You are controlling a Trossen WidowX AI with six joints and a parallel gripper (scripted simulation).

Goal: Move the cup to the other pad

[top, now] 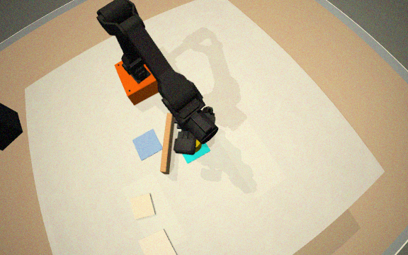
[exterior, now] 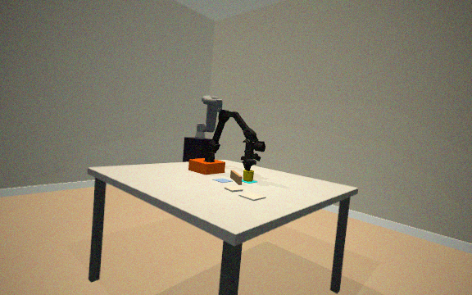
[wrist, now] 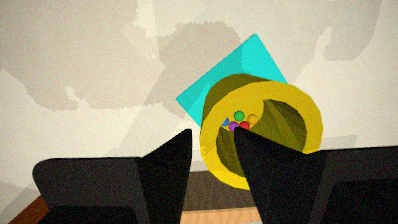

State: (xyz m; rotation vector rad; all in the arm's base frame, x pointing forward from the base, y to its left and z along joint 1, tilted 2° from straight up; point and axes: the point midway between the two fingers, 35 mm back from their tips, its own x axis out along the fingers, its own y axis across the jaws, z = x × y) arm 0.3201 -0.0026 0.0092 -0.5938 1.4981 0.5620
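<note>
The yellow cup is 20 mm ahead of my gripper tip, 20 mm to the right of it and 20 mm below it. From my gripper tip the other things lie so: wooden bar (40 mm behind, 80 mm to the right, 30 mm below); pale blue pad (100 mm behind, 150 mm to the right, 60 mm below); red marble (10 mm ahead, 30 mm to the right, 40 mm below).
</note>
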